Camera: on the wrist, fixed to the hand. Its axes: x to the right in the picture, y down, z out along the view.
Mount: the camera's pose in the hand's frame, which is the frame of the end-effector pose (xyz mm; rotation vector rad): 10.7 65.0 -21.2 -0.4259 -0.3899 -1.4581
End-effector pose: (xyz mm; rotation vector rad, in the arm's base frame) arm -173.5 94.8 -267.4 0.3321 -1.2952 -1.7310
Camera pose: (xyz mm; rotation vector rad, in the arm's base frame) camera -132.3 71.7 -216.8 -0.6401 0.6410 2.5784
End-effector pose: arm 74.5 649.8 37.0 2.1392 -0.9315 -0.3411
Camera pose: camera 59.5 624.9 99.8 1.9759 0.6723 -1.5091
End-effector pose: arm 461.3 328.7 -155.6 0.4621 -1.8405 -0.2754
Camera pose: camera 467.3 383.0 -113.1 1.4438 -1.3898 -1.7771
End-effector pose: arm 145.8 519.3 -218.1 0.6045 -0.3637 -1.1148
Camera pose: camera 209.0 535.1 -194.8 0.1837 0.0692 -2.6421
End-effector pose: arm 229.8 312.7 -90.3 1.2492 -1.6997 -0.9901
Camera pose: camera 224.1 313.1 -21.3 -2.0248 0.4571 2.3578
